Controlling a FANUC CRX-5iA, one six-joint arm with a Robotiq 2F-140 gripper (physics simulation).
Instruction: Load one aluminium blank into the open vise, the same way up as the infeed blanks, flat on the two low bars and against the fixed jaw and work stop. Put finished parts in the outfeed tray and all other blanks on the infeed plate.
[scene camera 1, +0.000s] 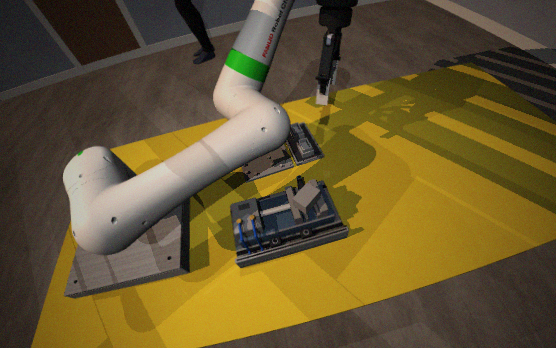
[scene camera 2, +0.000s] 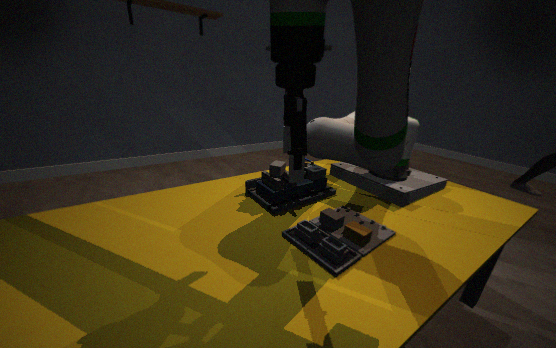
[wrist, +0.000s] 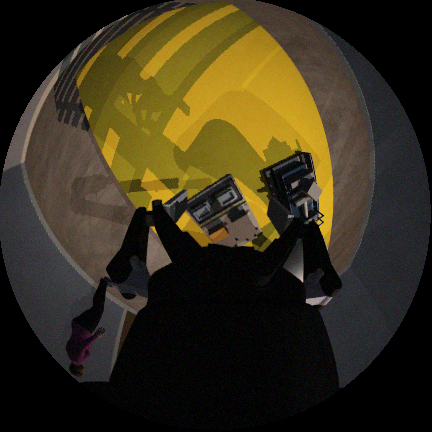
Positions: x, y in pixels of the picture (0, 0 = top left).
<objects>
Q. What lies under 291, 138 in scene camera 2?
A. The gripper.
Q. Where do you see an outfeed tray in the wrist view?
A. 224, 181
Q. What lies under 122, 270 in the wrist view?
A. The gripper.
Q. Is the gripper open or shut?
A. Open.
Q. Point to an infeed plate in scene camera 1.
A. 261, 165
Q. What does the gripper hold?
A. Nothing.
</objects>
